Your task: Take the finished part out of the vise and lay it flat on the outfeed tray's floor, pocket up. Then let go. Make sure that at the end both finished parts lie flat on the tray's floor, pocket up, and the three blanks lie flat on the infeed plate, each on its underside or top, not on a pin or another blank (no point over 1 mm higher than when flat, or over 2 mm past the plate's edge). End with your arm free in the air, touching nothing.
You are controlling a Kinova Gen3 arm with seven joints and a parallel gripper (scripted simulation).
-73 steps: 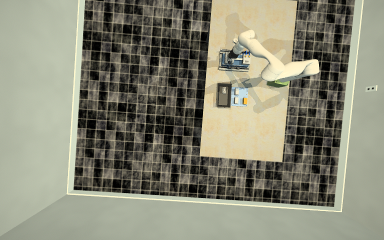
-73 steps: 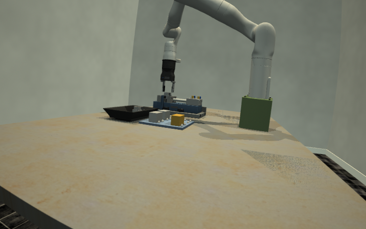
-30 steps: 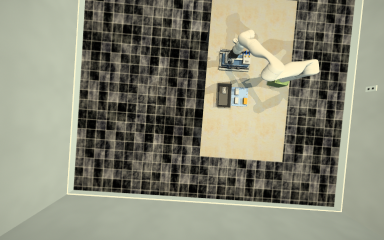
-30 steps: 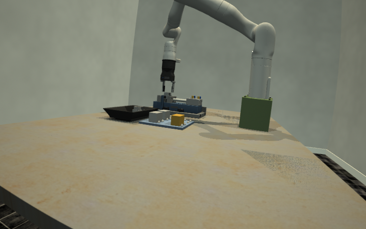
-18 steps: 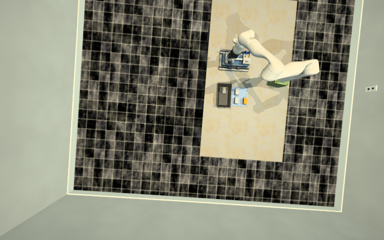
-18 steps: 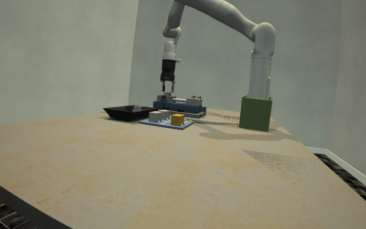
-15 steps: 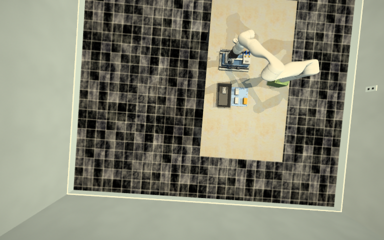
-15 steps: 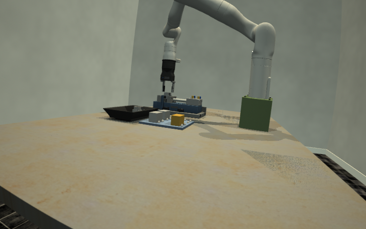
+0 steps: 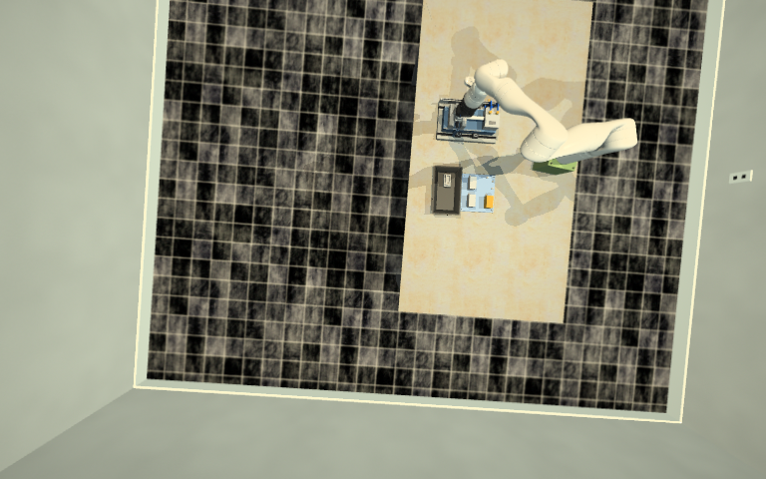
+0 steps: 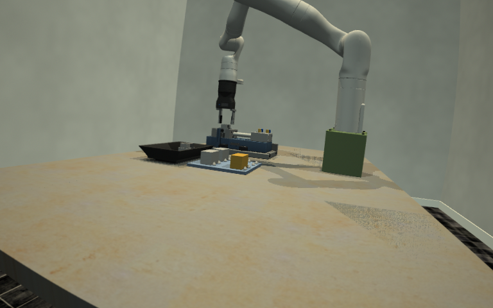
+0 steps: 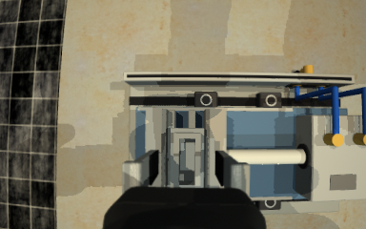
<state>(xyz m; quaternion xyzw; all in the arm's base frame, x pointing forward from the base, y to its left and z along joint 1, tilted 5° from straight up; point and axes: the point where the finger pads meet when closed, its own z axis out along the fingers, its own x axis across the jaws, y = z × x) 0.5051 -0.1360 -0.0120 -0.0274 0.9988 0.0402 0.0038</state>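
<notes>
My hand is 7 cm past the blue vise and 10 cm above it. The rest, counted from my hand: orange block (22 cm behind, 38 cm to the left, 11 cm below); light blue plate (17 cm behind, 34 cm to the left, 13 cm below).
</notes>
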